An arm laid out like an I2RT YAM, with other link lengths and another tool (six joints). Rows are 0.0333 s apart.
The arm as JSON. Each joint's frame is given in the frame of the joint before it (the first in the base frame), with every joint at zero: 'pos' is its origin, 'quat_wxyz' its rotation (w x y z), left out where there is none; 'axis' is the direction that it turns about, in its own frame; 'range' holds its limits. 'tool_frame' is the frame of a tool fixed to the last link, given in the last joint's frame.
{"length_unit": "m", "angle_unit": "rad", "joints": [
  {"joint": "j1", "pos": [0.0, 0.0, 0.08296], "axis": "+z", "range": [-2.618, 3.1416]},
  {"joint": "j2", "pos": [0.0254, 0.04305, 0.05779], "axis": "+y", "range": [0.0, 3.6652]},
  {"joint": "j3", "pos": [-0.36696, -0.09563, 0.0], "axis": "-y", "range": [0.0, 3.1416]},
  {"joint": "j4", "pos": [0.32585, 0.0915, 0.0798], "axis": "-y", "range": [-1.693, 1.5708]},
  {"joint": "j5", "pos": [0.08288, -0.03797, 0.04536], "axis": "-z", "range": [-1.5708, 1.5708]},
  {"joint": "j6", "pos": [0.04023, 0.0, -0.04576], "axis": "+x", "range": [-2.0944, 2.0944]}
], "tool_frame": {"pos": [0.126, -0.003, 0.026], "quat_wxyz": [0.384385, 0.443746, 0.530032, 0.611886]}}
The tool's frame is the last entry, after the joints.
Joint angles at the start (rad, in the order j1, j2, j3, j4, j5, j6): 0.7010 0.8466 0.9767 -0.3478 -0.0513 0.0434
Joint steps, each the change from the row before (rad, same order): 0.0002 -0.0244 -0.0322 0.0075 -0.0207 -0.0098; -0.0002 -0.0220 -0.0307 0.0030 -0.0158 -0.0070; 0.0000 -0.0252 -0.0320 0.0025 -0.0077 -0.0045; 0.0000 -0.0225 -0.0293 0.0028 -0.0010 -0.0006; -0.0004 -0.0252 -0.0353 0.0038 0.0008 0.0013; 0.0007 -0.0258 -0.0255 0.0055 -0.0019 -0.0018; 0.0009 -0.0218 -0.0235 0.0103 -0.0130 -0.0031; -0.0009 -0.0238 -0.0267 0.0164 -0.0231 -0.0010; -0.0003 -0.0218 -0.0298 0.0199 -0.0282 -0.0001; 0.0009 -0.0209 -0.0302 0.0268 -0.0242 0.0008
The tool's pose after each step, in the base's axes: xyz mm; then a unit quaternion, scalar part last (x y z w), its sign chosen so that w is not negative. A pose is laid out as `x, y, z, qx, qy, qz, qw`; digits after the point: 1 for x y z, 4 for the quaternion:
252.3, 224.9, 499.6, 0.2712, 0.7071, 0.6487, 0.0757
246.6, 223.7, 489.9, 0.2656, 0.7113, 0.6470, 0.0705
241.2, 220.9, 480.3, 0.2628, 0.7139, 0.6455, 0.0679
237.2, 217.7, 471.2, 0.2632, 0.7151, 0.6441, 0.0669
233.3, 214.1, 459.6, 0.2655, 0.7161, 0.6422, 0.0658
228.3, 210.6, 453.9, 0.2628, 0.7154, 0.6440, 0.0664
223.0, 209.4, 449.4, 0.2556, 0.7152, 0.6474, 0.0635
216.8, 208.9, 445.1, 0.2456, 0.7138, 0.6533, 0.0577
210.6, 209.6, 439.2, 0.2344, 0.7130, 0.6589, 0.0493
205.0, 210.4, 434.5, 0.2228, 0.7106, 0.6661, 0.0429

